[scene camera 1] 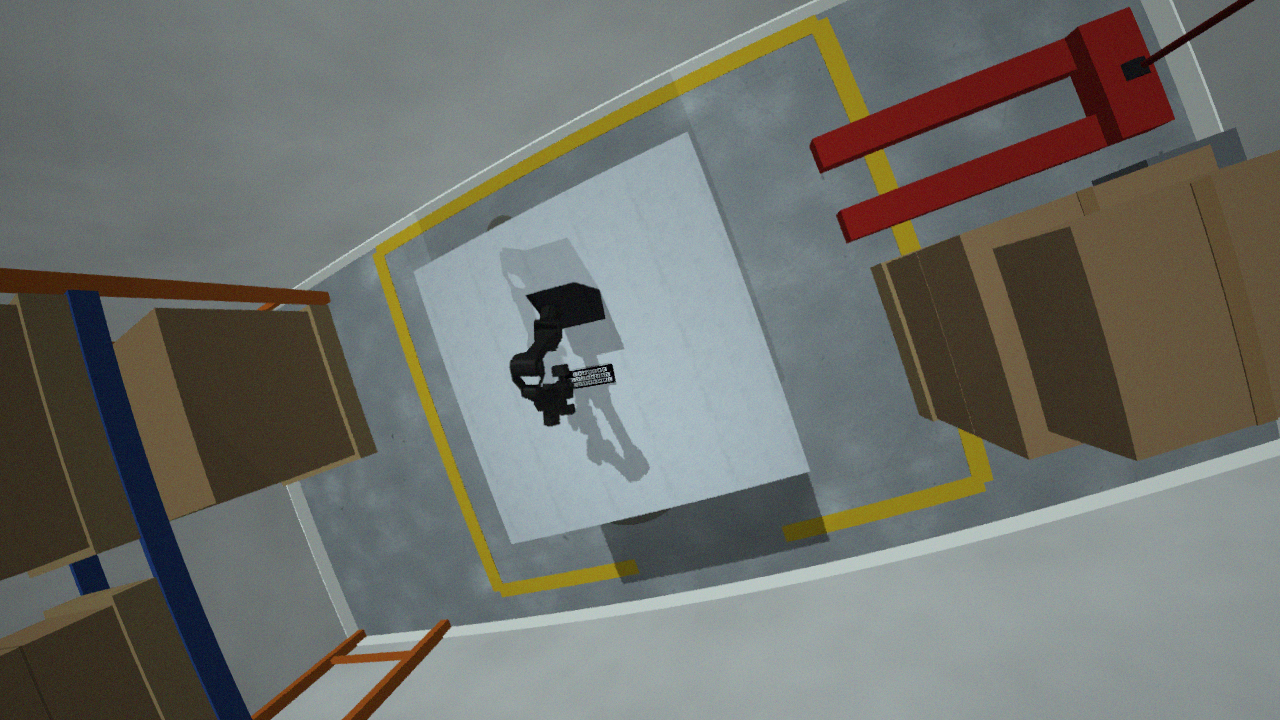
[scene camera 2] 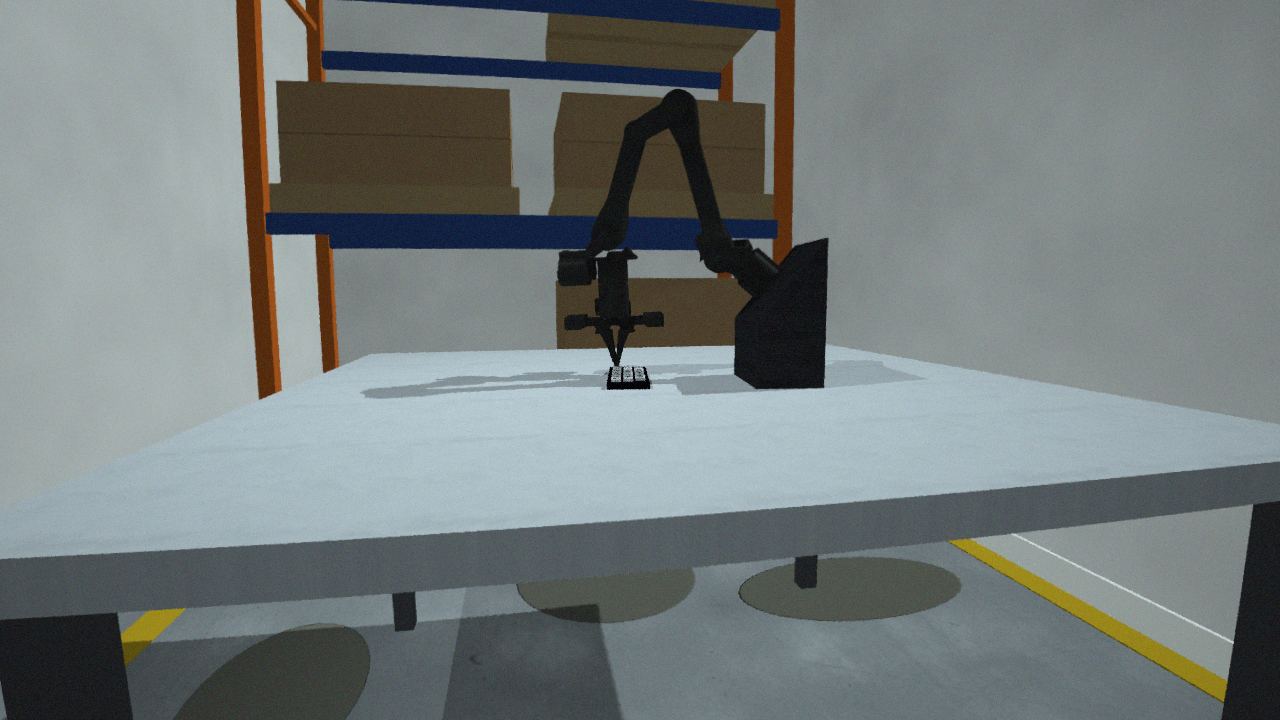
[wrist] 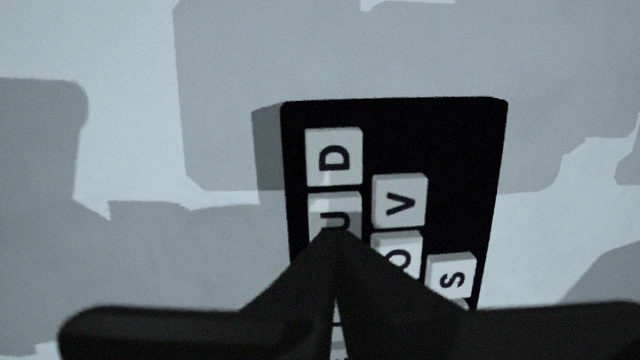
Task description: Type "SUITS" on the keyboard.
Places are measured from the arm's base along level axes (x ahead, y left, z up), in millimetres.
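Pixels of known places: gripper, between the fingertips: (scene camera 1: 572,385) (scene camera 2: 616,365) (wrist: 333,243); arm's base, origin of its link: (scene camera 1: 550,310) (scene camera 2: 769,282).
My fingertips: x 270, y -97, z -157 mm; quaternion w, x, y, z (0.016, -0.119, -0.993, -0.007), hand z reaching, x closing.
Observation:
For each thing: its middle in the pictures, then the offset to it from my fingertips. Level surfaces: height alone.
- black keyboard, middle of its body: (scene camera 2: 628,375) (scene camera 1: 587,377) dx -9, dy +68, dz -10 mm
- D key, middle of its body: (wrist: 333,156) dx -6, dy -26, dz -4 mm
- U key, middle of its body: (wrist: 334,219) dx -2, dy -6, dz -4 mm
- V key, middle of its body: (wrist: 398,200) dx -23, dy -7, dz -4 mm
- O key, middle of its body: (wrist: 395,256) dx -19, dy +13, dz -4 mm
- S key, middle of its body: (wrist: 449,276) dx -38, dy +27, dz -4 mm
- table, height of its surface: dz -18 mm
The black keyboard (scene camera 1: 612,374) (scene camera 2: 628,385) (wrist: 450,150) lies on the pale table and has white letter keys. In the wrist view, the D key (wrist: 334,157) is at its far end, with the U key (wrist: 325,202) beside it. The V key (wrist: 399,201), the O key (wrist: 400,250) and the S key (wrist: 451,278) also show. My gripper (scene camera 2: 616,361) (wrist: 333,243) is shut and empty, pointing down. Its tips overlap the near part of the U key in the wrist view; whether they touch it I cannot tell. The fingers hide several nearer keys; I and T cannot be made out.
The table (scene camera 1: 716,358) (scene camera 2: 537,483) carries the arm's black base (scene camera 1: 572,304) (scene camera 2: 787,322). Beyond the table are a shelf rack (scene camera 2: 257,223) with cardboard boxes (scene camera 2: 393,134), a red pallet jack (scene camera 1: 1118,80) and stacked boxes (scene camera 1: 1163,295).

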